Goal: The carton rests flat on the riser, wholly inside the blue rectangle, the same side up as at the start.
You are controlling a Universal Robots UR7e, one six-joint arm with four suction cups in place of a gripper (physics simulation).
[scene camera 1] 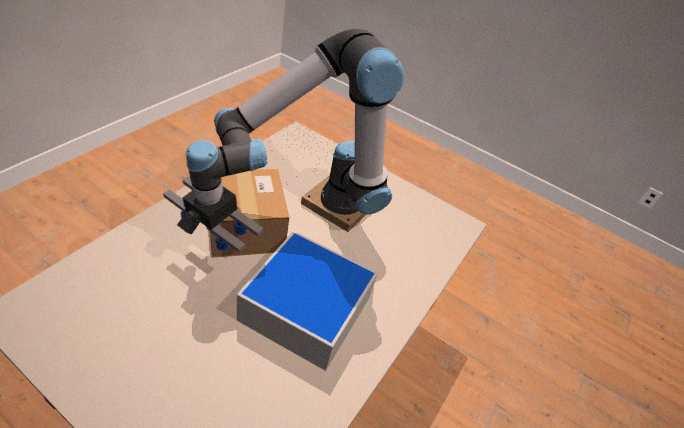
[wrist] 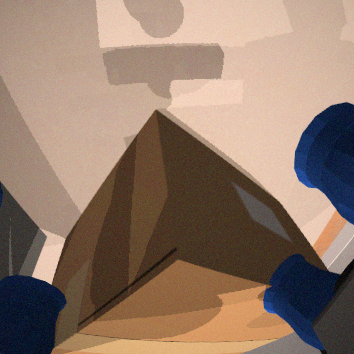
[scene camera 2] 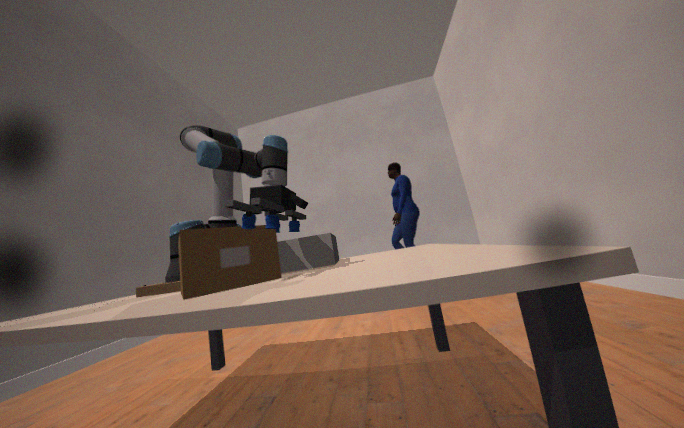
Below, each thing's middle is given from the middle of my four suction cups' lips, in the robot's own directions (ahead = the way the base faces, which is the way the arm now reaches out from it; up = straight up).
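The brown carton [scene camera 2: 211, 260] sits 7 cm below my suction cup, and it is also 15 cm behind it and 3 cm to the right of it. As for the grey riser [scene camera 2: 321, 250], I find it 9 cm below the suction cup, 7 cm behind it and 32 cm to the left of it.
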